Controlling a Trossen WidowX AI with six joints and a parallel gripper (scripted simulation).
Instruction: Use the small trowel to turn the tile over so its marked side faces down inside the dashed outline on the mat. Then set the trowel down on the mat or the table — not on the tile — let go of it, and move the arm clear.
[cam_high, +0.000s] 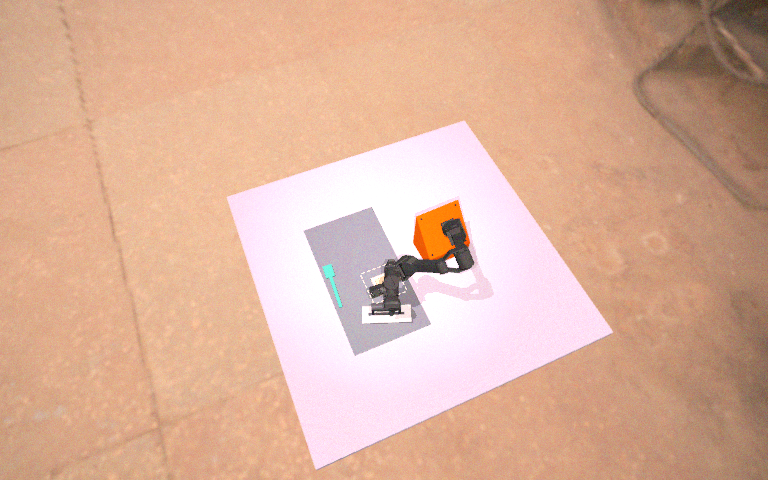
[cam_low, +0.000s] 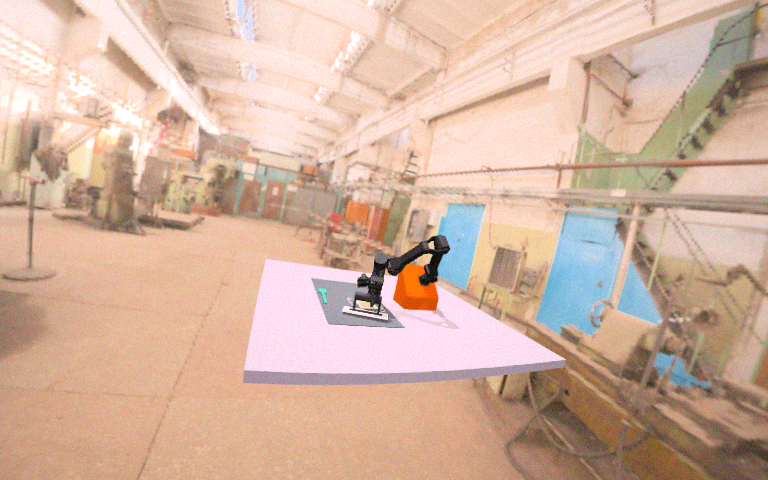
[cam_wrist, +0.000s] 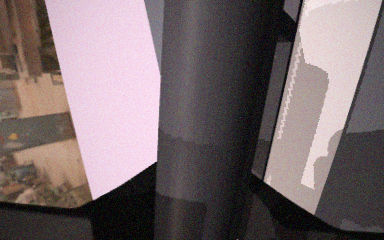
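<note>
Right now the trowel is 10 mm behind my gripper tip, 20 mm to the right of it and 10 mm below it. The rest, counted from my gripper tip: teal flat tool (150 mm ahead, 270 mm to the right, 60 mm below); grey mat (10 mm ahead, 240 mm to the right, 80 mm below); tile (50 mm behind, 160 mm to the right, 60 mm below).
</note>
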